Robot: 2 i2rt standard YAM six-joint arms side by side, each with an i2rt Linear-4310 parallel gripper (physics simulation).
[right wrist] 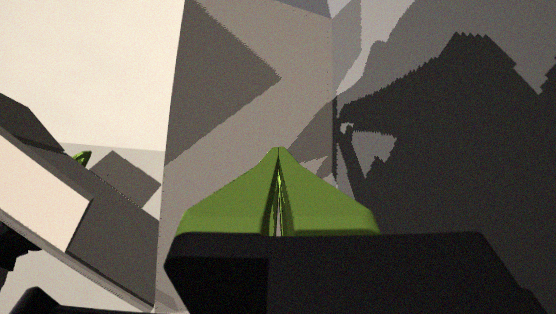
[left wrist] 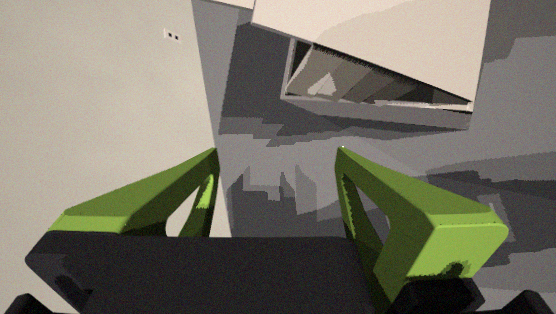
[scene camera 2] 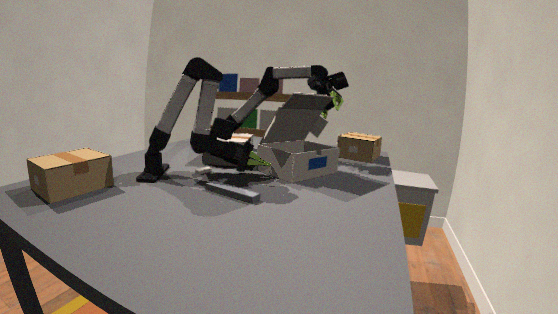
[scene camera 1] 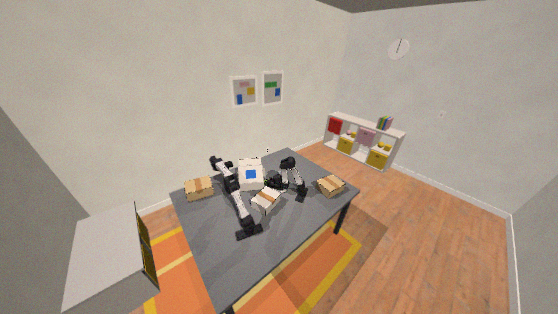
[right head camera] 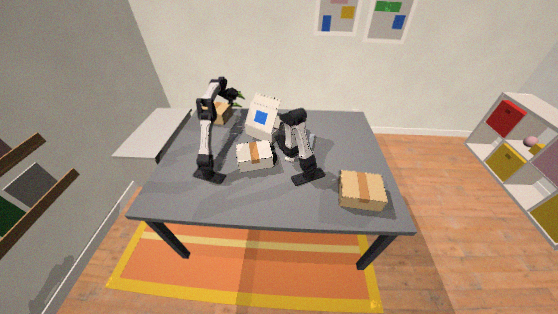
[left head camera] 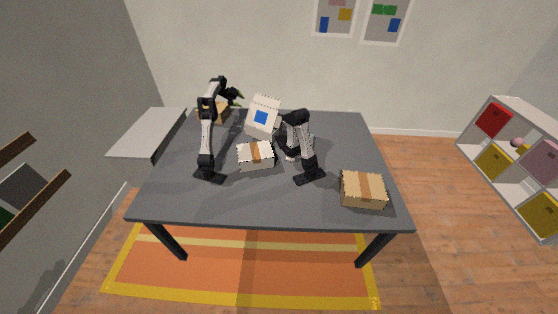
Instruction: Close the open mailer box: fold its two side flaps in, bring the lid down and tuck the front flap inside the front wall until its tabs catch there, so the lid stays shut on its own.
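Places are measured from the left arm's base along level axes (x back, y right, z up), in centimetres.
Pixels of known places: left gripper, fingertip midpoint: (left wrist: pixel 277 157) (scene camera 2: pixel 330 114) (scene camera 1: pixel 231 169) (right head camera: pixel 243 103) (left head camera: pixel 243 102); right gripper, fingertip midpoint: (right wrist: pixel 278 157) (scene camera 2: pixel 270 165) (left head camera: pixel 278 135); left arm's base, link origin: (scene camera 1: pixel 249 232) (right head camera: pixel 209 176) (left head camera: pixel 209 176); right arm's base, link origin: (scene camera 2: pixel 153 173) (scene camera 1: pixel 301 194) (right head camera: pixel 308 176) (left head camera: pixel 309 176).
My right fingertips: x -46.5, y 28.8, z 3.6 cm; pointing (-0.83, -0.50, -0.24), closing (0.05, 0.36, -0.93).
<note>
Ahead of a thing's pixels: the offset from my right fingertips to its top centre. "spot": to the spot under its first point.
The white mailer box @[dy -11.8, dx -3.9, dz +5.6 cm] (scene camera 2: pixel 305 169) stands with its lid (left head camera: pixel 257 129) (right head camera: pixel 257 129) (scene camera 1: pixel 250 184) (left wrist: pixel 400 30) raised at a slant and its front flap @[spot: dy -12.0, dx -7.1, dz +21.3 cm] (scene camera 2: pixel 311 102) at the lid's upper edge. I cannot make out how the side flaps lie. My left gripper (left head camera: pixel 242 99) (right head camera: pixel 242 100) (scene camera 2: pixel 331 107) (left wrist: pixel 277 157) is open and empty, high beside the lid. My right gripper (scene camera 2: pixel 271 164) (right wrist: pixel 278 157) is shut with nothing between its fingers. It is low, close by the box's side wall; I cannot tell whether it touches. It is partly hidden in the head camera views.
A white taped box @[dy -7.4, dx +25.7, dz +5.5 cm] (left head camera: pixel 246 156) (right head camera: pixel 245 156) (scene camera 1: pixel 260 201) stands between the arms. Brown boxes @[dy +57.5, dx +32.7, dz +5.6 cm] (left head camera: pixel 364 195) (scene camera 1: pixel 198 190) (scene camera 2: pixel 70 175) stand toward the table's two sides. A grey bar @[dy +22.8, dx -3.6, dz -1.8 cm] (scene camera 2: pixel 232 191) and a small white piece @[dy +13.5, dx +18.0, dz -2.4 cm] (scene camera 2: pixel 202 170) lie near my right arm.
</note>
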